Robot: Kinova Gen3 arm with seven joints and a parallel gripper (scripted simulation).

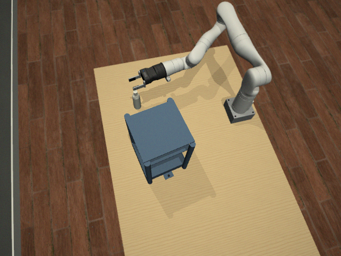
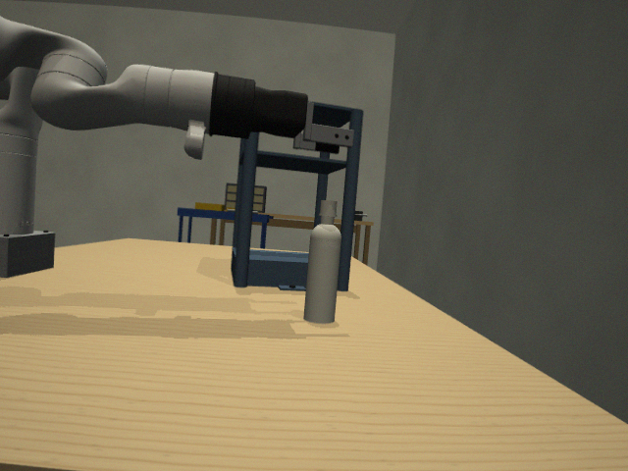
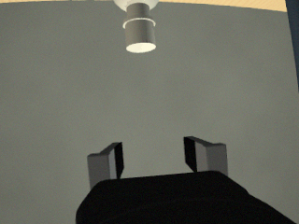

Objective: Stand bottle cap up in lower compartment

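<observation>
My gripper is now 14 cm above the pale bottle. The rest, counted from my hand: blue shelving unit 32 cm to the left, 7 cm behind, 6 cm below.
</observation>
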